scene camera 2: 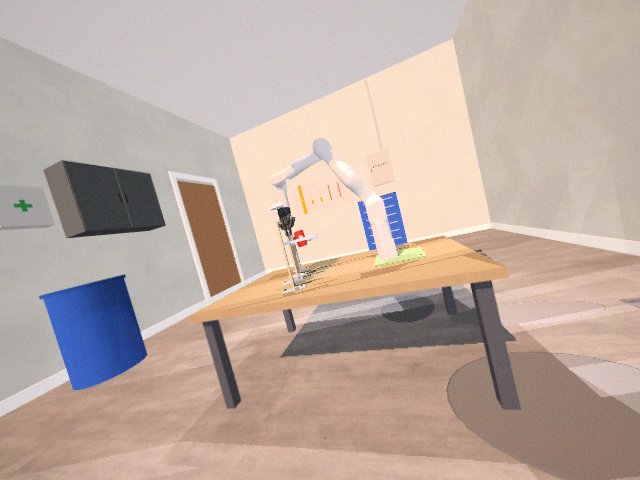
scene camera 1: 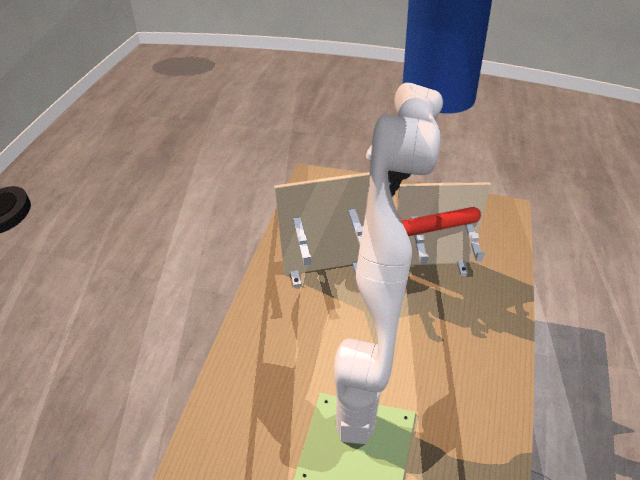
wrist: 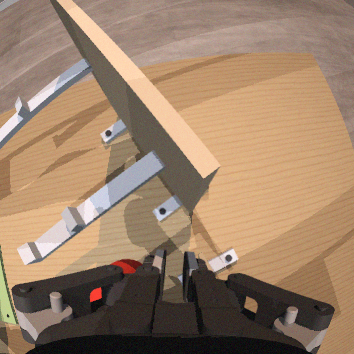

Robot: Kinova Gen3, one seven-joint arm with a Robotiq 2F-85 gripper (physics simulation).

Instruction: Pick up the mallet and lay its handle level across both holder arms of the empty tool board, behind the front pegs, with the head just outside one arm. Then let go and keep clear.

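Places are measured from the arm's base along level axes (x up, y back, z right), in centimetres.
Where they show: gripper, fingertip midpoint: [scene camera 2: 288,236] [wrist: 174,262]; arm's base at its link origin: [scene camera 2: 388,257] [scene camera 1: 355,425].
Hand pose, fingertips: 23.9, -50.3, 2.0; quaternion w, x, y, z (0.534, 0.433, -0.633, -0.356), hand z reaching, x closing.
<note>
Each offset is from my fingertips to the top centre of the thing, as dx, dy, dz. Level surfaces: height alone.
The red mallet @[+1.7, +1.4, +12.9] [scene camera 1: 442,221] [scene camera 2: 298,234] [wrist: 126,265] lies across the holder arms of the right board; its left end is hidden behind the robot arm. The empty tool board [scene camera 1: 325,206] [wrist: 165,120] stands to the left, with holder arms [scene camera 1: 302,240] [wrist: 120,187] and front pegs @[-0.5, +7.7, -5.5] [wrist: 74,218]. My gripper [scene camera 2: 290,236] [wrist: 174,262] points down near the gap between the boards. Its fingers are shut to a narrow see-through gap. A table bracket shows between them, and I see nothing held. The red mallet shows beside and beneath the left finger in the wrist view.
The right board [scene camera 1: 444,198] stands close beside the empty one, at an angle. Small bracket feet [scene camera 1: 295,279] [wrist: 166,208] stick out at the boards' bases on the wooden table @[dx -25.0] [scene camera 1: 491,361] [scene camera 2: 351,286]. A blue barrel [scene camera 1: 444,51] [scene camera 2: 95,335] stands beyond the table.
</note>
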